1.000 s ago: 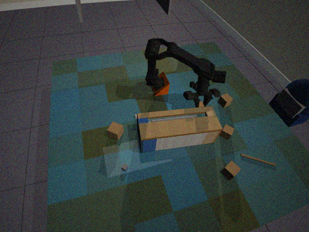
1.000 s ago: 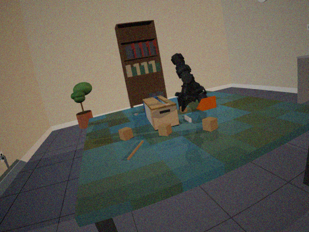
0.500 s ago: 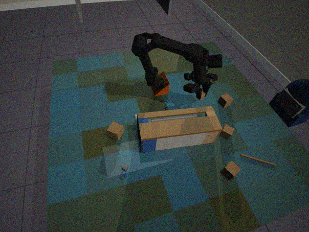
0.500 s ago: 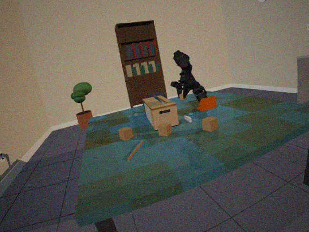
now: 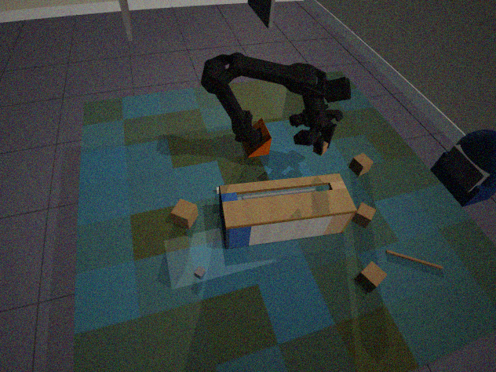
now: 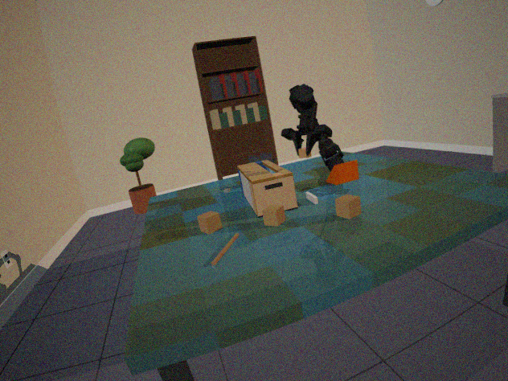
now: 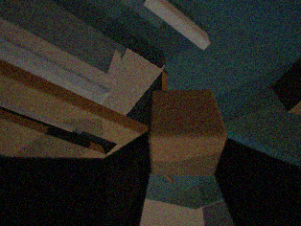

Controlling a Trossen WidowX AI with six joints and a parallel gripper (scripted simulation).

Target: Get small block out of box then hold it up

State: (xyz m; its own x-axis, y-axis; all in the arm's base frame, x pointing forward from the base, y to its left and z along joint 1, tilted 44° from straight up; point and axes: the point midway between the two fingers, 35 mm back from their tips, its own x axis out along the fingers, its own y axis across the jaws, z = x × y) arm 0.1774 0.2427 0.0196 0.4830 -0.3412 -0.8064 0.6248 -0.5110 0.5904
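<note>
The tan block is 1 cm to the right of my gripper tip, 1 cm behind it and 1 cm above it. Also, from my gripper tip: thin wooden stick 33 cm ahead, 24 cm to the left, 17 cm below; grey block 41 cm to the right, 28 cm ahead, 16 cm below; box 14 cm to the right, 11 cm below, 10 cm ahead.
</note>
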